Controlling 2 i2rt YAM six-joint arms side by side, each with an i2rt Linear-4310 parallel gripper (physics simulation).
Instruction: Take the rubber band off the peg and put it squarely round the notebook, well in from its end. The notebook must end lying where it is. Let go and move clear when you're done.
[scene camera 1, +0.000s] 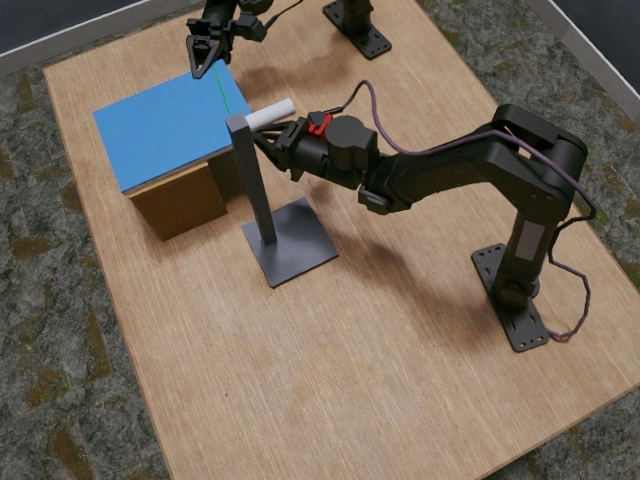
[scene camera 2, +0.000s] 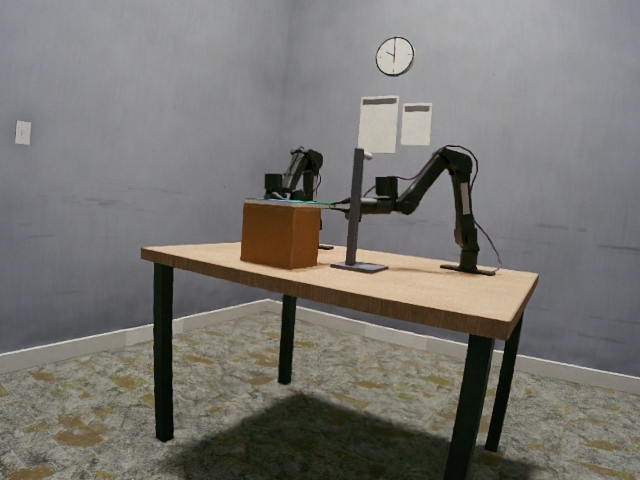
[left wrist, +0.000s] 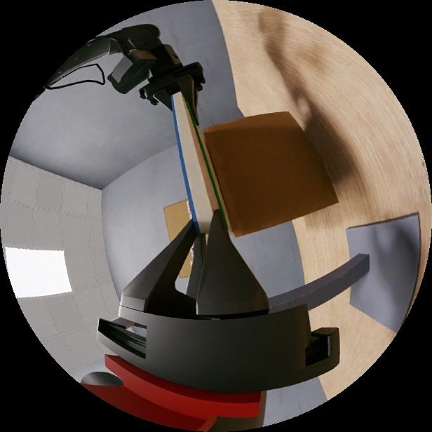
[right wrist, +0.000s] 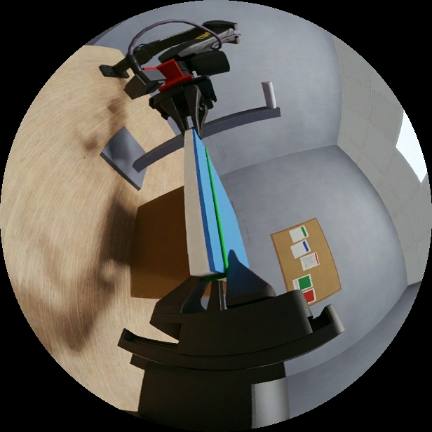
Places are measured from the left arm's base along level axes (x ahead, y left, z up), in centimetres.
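Pixels of known places: left gripper, between the fingertips: (scene camera 2: 330, 206); right gripper, between the fingertips: (scene camera 1: 197, 81); left arm's base, origin of its link: (scene camera 1: 508, 296) (scene camera 2: 467, 271); right arm's base, origin of its link: (scene camera 1: 356, 29).
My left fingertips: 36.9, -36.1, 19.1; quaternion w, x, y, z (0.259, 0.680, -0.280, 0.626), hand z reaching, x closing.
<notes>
Ahead of a thing's pixels: the offset from my left fingertips to its top centre, as dx, dy, dz. "pt": to the spot under its first point.
The blue notebook {+12.0, -6.1, +0.9} (scene camera 1: 165, 124) (left wrist: 192, 165) (right wrist: 229, 225) lies flat on a brown block, one end overhanging. The green rubber band {pt +2.8, -9.5, +1.1} (scene camera 1: 221, 90) (left wrist: 214, 187) (right wrist: 216, 210) crosses its cover near that overhanging end and also runs along its underside. The white peg {-2.1, +11.0, +18.4} (scene camera 1: 271, 113) (scene camera 2: 367, 155) (right wrist: 269, 95) is bare. My left gripper (scene camera 1: 254, 135) (scene camera 2: 333, 205) (left wrist: 208, 217) is shut on the band at one long edge, drawing it slightly outward. My right gripper (scene camera 1: 196, 75) (left wrist: 192, 126) (right wrist: 224, 256) is shut on the band at the opposite edge, its fingertips close to the notebook.
The brown block {+16.7, -5.5, -0.8} (scene camera 1: 180, 201) (scene camera 2: 266, 235) (left wrist: 270, 175) stands under the notebook. The peg's grey post {+2.0, +11.7, +18.8} (scene camera 1: 253, 180) (scene camera 2: 355, 206) (left wrist: 325, 287) rises from a square base (scene camera 1: 305, 237) (scene camera 2: 374, 267), close beside the left gripper and the notebook's corner in the first scene view.
</notes>
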